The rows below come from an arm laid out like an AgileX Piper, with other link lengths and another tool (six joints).
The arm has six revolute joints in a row. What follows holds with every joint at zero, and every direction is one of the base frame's.
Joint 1 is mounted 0.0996 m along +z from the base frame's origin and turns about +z.
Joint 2 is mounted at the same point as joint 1 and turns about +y.
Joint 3 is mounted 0.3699 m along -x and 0.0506 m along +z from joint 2 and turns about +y.
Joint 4 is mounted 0.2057 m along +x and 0.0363 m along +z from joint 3 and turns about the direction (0.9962, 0, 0.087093).
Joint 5 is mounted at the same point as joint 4 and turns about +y.
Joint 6 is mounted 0.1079 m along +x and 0.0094 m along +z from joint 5 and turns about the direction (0.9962, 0, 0.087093).
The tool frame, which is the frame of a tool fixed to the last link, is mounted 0.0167 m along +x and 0.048 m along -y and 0.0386 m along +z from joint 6; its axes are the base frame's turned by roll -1.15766, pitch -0.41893 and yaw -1.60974 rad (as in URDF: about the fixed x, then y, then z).
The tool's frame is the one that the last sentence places.
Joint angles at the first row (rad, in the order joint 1, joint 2, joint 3, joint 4, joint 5, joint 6):
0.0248 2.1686 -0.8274 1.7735 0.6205 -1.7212
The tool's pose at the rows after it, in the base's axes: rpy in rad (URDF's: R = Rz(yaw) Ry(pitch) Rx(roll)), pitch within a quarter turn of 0, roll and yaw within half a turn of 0; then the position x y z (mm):
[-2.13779 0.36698 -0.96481 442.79 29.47 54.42]
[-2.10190 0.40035 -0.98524 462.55 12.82 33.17]
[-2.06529 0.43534 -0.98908 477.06 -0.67 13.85]
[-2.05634 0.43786 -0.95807 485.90 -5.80 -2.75]
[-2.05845 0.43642 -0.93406 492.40 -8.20 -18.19]
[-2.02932 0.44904 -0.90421 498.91 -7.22 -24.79]
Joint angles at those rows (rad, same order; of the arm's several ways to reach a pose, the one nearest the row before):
-0.0128 2.2601 -0.9067 1.7738 0.6511 -1.7371
-0.0617 2.3415 -0.9811 1.7779 0.7019 -1.7430
-0.1025 2.4123 -1.0453 1.7712 0.7556 -1.7437
-0.1209 2.4666 -1.0965 1.7336 0.7766 -1.7493
-0.1295 2.5131 -1.1409 1.7015 0.7840 -1.7503
-0.1353 2.5420 -1.1770 1.6856 0.8170 -1.7481

